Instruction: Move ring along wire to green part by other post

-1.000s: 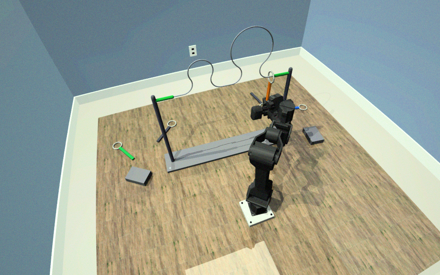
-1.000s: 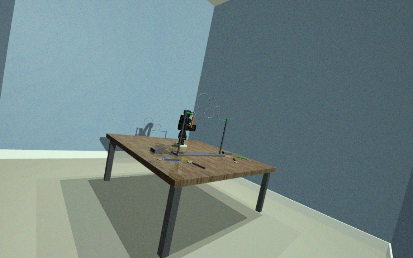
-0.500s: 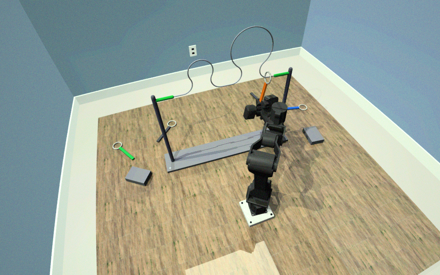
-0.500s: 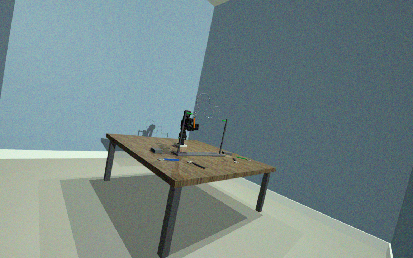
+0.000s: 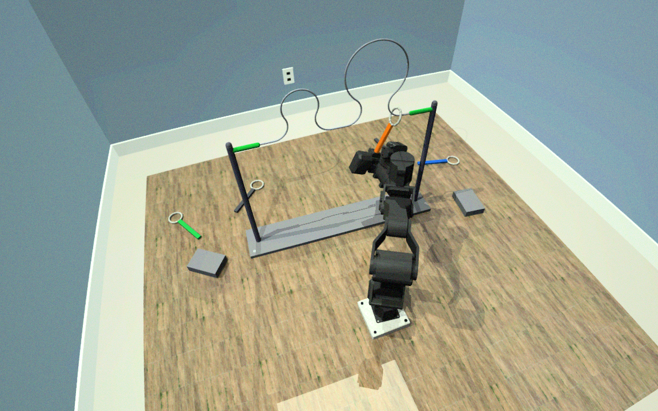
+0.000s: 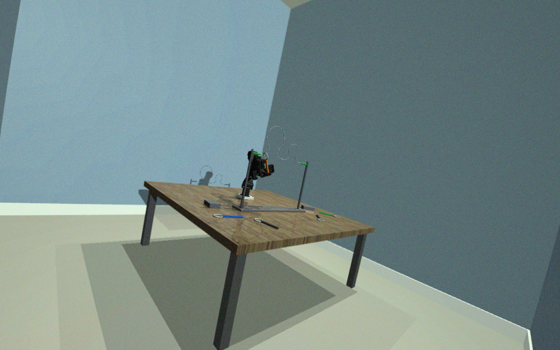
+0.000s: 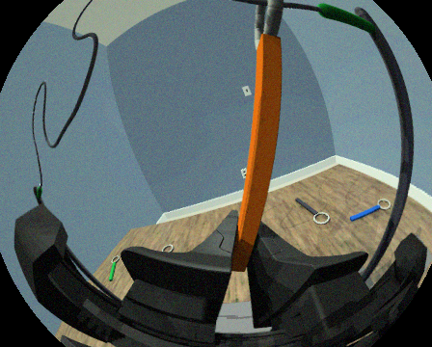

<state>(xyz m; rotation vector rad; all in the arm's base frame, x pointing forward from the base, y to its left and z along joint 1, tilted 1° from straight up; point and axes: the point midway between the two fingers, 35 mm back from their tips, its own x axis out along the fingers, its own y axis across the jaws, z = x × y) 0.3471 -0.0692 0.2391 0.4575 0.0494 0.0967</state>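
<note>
Right now my gripper tip is 80 mm below the ring with orange handle, 40 mm to the left of it and 20 mm past it.
</note>
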